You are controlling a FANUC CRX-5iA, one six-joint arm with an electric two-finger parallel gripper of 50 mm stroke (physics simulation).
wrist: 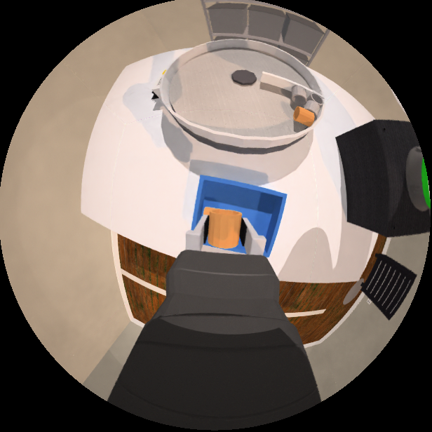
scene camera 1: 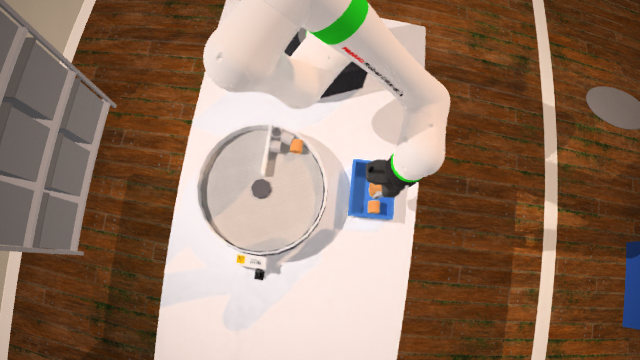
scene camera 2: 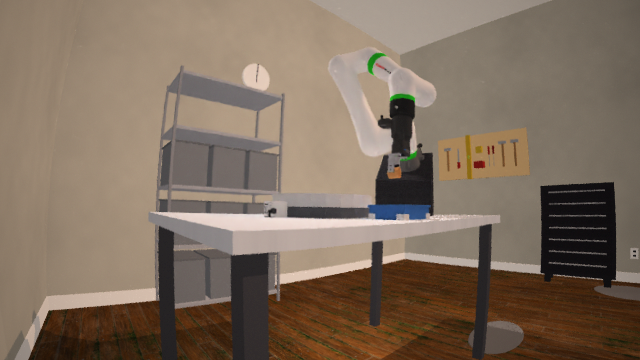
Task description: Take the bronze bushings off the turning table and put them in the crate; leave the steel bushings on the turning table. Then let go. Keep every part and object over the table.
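Places are measured from the arm's base along level axes (x ahead, y left, z up), in metres.
Pixels of known places: gripper, between the fingertips: (scene camera 1: 375,190) (scene camera 2: 393,173); arm's base, origin of its link: (scene camera 2: 405,165).
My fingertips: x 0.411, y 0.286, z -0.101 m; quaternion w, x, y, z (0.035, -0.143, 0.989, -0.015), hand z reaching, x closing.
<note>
Ahead of a thing's pixels: the offset from my fingertips to its top centre. "pt": to the spot under its first point.
My gripper (scene camera 1: 376,193) (scene camera 2: 394,171) (wrist: 224,224) is shut on an orange bronze bushing {0.001 m back, 0.003 m left, 0.021 m up} (scene camera 2: 394,174) (wrist: 224,225), held upright above the blue crate {0.027 m back, 0.007 m left, 0.111 m down} (scene camera 1: 353,192) (scene camera 2: 400,212) (wrist: 243,187). Another bronze bushing {0.026 m ahead, 0.028 m left, 0.118 m down} (scene camera 1: 374,207) (wrist: 206,211) lies in the crate, partly hidden behind the held one in the wrist view. On the turning table (scene camera 1: 232,215) (scene camera 2: 325,201) (wrist: 210,102), one bronze bushing {0.088 m back, 0.270 m right, 0.070 m down} (scene camera 1: 296,146) (wrist: 304,116) lies near the rim. Three grey steel bushings, one on end (scene camera 1: 276,132) and others {0.106 m back, 0.306 m right, 0.070 m down} (scene camera 1: 287,137) {0.068 m back, 0.338 m right, 0.070 m down} (scene camera 1: 275,146) (wrist: 298,95), are grouped between it and the white bar.
The white bar {pt 0.028 m back, 0.352 m right, 0.073 m down} (scene camera 1: 266,155) (wrist: 280,81) runs inward from the turning table's rim. A dark round hub {0.074 m ahead, 0.341 m right, 0.100 m down} (scene camera 1: 261,189) (wrist: 244,77) stands at its middle. A small camera-like box {pt 0.341 m ahead, 0.272 m right, 0.136 m down} (scene camera 1: 259,274) is beside the rim. The crate stands near the right edge of the white table (scene camera 1: 320,310) (scene camera 2: 280,235).
</note>
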